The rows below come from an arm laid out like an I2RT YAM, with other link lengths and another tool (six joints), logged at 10 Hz.
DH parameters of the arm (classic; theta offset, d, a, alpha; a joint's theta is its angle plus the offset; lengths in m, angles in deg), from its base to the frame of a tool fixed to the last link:
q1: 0 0.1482 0.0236 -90
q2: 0 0 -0.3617 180
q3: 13.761 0 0.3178 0
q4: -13.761 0.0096 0.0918 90
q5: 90 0.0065 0 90
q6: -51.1 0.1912 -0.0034 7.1
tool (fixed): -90 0.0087 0 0
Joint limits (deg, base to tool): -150..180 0..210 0..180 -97..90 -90..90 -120..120
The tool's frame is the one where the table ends.
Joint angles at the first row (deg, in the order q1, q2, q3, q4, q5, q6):
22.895 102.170 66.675 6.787 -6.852 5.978
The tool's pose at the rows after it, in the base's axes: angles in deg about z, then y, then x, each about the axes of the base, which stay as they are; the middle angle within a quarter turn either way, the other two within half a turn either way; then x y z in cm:
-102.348 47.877 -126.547 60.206 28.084 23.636
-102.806 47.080 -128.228 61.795 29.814 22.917
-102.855 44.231 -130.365 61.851 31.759 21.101
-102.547 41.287 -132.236 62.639 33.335 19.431
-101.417 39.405 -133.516 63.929 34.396 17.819
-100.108 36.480 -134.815 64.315 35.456 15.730
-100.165 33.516 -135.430 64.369 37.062 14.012
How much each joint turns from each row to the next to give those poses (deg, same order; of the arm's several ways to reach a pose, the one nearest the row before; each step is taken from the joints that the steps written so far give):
0.852 2.863 3.694 -1.095 0.786 -1.727
1.115 3.760 4.743 -2.163 1.115 -1.377
1.421 2.841 2.730 -2.555 -0.066 -1.442
0.612 3.694 4.416 -3.476 -0.896 -1.268
0.065 3.890 4.416 -2.493 -0.809 -0.131
0.219 3.301 3.256 -2.665 -1.421 -0.088
0.743 3.061 3.323 -2.492 -1.289 -0.633

